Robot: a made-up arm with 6 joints.
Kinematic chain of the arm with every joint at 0, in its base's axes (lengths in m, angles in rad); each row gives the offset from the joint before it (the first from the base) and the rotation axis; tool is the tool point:
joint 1: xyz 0 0 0.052 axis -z
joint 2: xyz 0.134 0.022 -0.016 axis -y
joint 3: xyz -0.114 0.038 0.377 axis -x
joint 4: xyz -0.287 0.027 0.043 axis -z
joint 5: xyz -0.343 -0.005 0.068 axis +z
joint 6: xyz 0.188 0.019 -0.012 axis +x
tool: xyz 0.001 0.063 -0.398
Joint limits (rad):
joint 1: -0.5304..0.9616
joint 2: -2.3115..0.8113
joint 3: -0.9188..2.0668
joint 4: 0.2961..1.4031
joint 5: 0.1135..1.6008
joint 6: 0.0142..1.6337
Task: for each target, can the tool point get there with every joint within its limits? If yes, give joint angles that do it. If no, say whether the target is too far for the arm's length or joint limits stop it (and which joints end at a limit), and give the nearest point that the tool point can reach.
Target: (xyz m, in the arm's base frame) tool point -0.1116 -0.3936 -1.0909
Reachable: no: joint limits stop it (at a limit: joint 1, joint 2, joint 3, joint 5) | nearest point -0.1930 -0.2957 -0.7758 | short by 0.340 m
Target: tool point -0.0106 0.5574 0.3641
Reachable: yes | joints -0.3613 -1.6418 0.1954 1.1314 0.9782 0.3649
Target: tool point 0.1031 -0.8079 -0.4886
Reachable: no: joint limits stop it (at a limit: joint 1, joint 2, joint 3, joint 5) | nearest point -0.0246 -0.5185 -0.4334 | short by 0.321 m
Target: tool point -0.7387 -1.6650 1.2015
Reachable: no: too far | nearest point -0.4669 -0.5665 0.6307 | short by 1.267 m
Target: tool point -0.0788 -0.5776 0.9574
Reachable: no: joint limits stop it (at a limit: joint 1, joint 3, joint 5) | nearest point -0.0282 -0.5273 0.9189 | short by 0.081 m
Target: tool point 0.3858 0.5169 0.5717
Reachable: yes | joints 0.3535 -1.1068 -0.1569 0.6908 0.6167 0.6506
